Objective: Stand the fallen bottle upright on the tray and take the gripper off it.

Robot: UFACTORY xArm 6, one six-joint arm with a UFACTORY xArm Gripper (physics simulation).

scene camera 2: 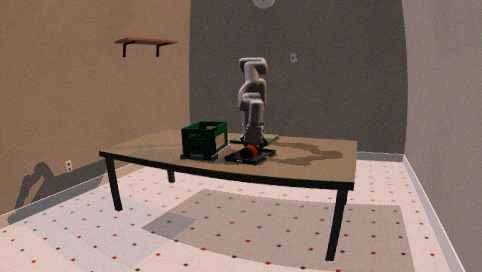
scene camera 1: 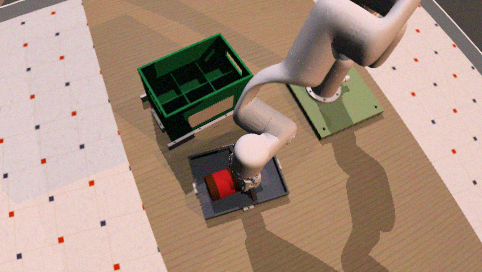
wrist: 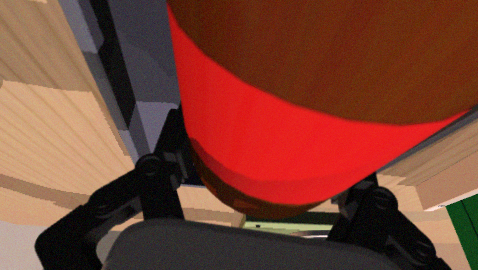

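Pixels of known places: arm's base, origin of the base link: (scene camera 1: 322,87) (wrist: 318,235).
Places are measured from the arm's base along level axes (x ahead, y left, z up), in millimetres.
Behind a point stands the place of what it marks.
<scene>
The brown bottle with a red band (scene camera 1: 222,184) @(x 464, y 180, z 55 mm) (scene camera 2: 250,151) @(x 502, y 193, z 40 mm) (wrist: 295,150) @(x 468, y 177, z 56 mm) lies on its side in the dark tray (scene camera 1: 272,180) @(x 314, y 213, z -17 mm) (scene camera 2: 267,155) @(x 403, y 255, z -3 mm) (wrist: 155,75) @(x 413, y 233, z -17 mm). Its wide base points away from the arm's mount. Its neck is hidden under the arm in scene camera 1. My gripper (scene camera 1: 244,176) @(x 403, y 170, z -1 mm) (scene camera 2: 250,145) @(x 403, y 170, z -1 mm) (wrist: 267,115) @(x 403, y 170, z -1 mm) is low over the tray, with one black finger on each side of the bottle's body. It looks shut on the bottle, with the fingers wide apart. The fingertips are partly hidden by the bottle in the wrist view.
A green crate with compartments (scene camera 1: 180,124) @(x 503, y -21, z 81 mm) (scene camera 2: 194,144) @(x 549, y -121, z 66 mm) (wrist: 466,227) @(x 282, y -45, z 32 mm) stands beside the tray, with pale rails along its foot. The green base plate (scene camera 1: 361,111) @(x -77, y 135, z 0 mm) (scene camera 2: 271,138) @(x -23, y 151, z 0 mm) (wrist: 285,228) @(x 65, y 84, z 0 mm) carries the arm on the wooden table (scene camera 1: 300,235) @(x 317, y 392, z -22 mm) (scene camera 2: 320,167) @(x 503, y 579, z -22 mm).
</scene>
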